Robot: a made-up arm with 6 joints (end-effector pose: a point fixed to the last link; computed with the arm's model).
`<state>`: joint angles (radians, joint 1 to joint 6).
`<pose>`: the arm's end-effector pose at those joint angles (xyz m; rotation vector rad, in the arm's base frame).
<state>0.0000 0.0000 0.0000 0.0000 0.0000 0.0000</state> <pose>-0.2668 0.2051 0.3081 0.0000 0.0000 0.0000</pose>
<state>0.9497 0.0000 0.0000 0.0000 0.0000 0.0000</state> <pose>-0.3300 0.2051 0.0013 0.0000 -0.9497 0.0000</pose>
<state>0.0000 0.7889 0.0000 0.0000 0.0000 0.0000</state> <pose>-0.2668 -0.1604 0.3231 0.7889 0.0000 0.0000</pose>
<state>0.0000 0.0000 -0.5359 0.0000 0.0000 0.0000</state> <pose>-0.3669 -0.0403 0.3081 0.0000 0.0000 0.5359</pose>
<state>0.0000 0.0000 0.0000 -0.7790 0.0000 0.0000</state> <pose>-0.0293 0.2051 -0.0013 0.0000 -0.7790 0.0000</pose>
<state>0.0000 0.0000 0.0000 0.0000 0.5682 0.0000</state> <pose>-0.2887 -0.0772 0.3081 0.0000 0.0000 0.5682</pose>
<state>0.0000 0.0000 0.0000 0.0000 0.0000 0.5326</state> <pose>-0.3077 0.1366 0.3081 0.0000 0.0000 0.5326</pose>
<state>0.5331 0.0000 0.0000 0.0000 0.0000 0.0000</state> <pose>-0.3390 0.2051 0.1427 0.0000 -0.5331 0.0000</pose>
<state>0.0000 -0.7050 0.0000 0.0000 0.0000 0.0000</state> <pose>-0.2668 0.4369 0.0752 -0.7050 0.0000 0.0000</pose>
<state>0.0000 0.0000 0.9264 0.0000 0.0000 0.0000</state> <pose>0.1354 0.4007 0.3081 0.0000 0.0000 -0.9264</pose>
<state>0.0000 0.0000 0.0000 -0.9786 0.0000 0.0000</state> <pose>0.0639 0.2051 -0.0436 0.0000 -0.9786 0.0000</pose>
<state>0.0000 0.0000 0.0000 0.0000 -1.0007 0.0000</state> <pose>0.1010 0.5206 0.3081 0.0000 0.0000 -1.0007</pose>
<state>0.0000 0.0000 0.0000 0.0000 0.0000 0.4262</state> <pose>-0.3026 0.1519 0.3081 0.0000 0.0000 0.4262</pose>
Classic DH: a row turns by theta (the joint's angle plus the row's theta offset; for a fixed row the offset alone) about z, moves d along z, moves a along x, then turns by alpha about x. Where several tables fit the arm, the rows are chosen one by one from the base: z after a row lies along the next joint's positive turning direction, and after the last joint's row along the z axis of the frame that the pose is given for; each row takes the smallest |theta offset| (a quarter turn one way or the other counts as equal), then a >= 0, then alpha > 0; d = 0 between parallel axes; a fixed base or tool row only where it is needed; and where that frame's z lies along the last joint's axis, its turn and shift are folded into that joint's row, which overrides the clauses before.
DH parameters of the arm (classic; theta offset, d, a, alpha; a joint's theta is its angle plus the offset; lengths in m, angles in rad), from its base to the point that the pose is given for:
base (fixed): 0 0.0932 0 1.5708
joint 1: -1.5708 -0.0044 0.2166 -1.5708
joint 2: -1.5708 0.1301 0.1042 -1.5708
joint 3: -1.5708 -0.5662 0.0987 1.5708
joint 4: 0 0.1263 -0.0232 1.5708
joint 5: -0.1867 0 -0.3738 0
joint 6: -0.6178 0 -0.1516 0
tool (fixed): 0.8045 -0.1347 0 0

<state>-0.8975 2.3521 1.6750 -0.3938 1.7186 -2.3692</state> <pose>-0.4933 -0.1583 -0.3305 -0.2104 -2.3203 1.7370</pose>
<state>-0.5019 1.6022 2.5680 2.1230 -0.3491 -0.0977</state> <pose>-0.2111 -0.9472 -0.7506 -1.1880 -1.1167 0.3800</pose>
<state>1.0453 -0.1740 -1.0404 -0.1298 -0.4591 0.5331</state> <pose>-0.3657 -0.0751 -0.1796 -0.6670 -0.9528 0.9655</pose>
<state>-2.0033 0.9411 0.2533 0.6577 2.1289 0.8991</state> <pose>-0.4612 -0.5489 0.0673 2.2687 -0.5924 0.3418</pose>
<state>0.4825 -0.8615 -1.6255 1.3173 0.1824 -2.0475</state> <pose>-0.2659 0.4626 0.4691 -2.1101 -0.6087 -0.6265</pose>
